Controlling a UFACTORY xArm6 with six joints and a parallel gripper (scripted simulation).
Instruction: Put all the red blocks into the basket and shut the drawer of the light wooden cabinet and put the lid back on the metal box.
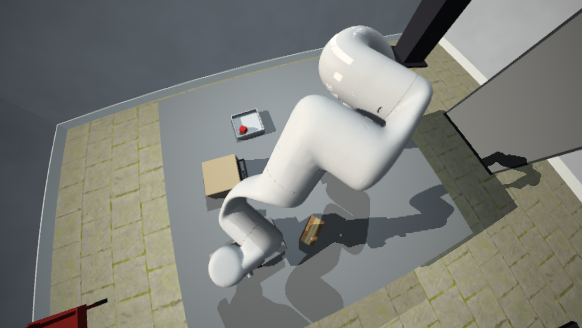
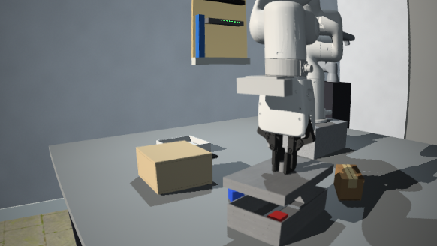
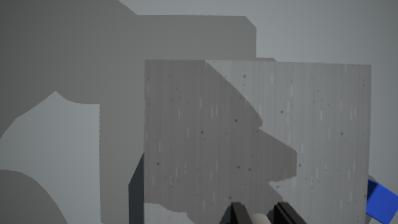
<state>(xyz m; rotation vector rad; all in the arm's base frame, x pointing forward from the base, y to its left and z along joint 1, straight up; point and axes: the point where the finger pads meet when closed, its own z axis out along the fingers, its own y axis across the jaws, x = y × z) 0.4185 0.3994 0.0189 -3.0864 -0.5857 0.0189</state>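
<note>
Now: the green block 23 cm behind my hand, 4 cm to the right of it and 11 cm below it. The rest, counted from my hand: blue block (3 cm ahead, 13 cm to the right, 11 cm below); knobbed lid (3 cm below); cardboard box (22 cm behind, 2 cm to the right, 9 cm below).
</note>
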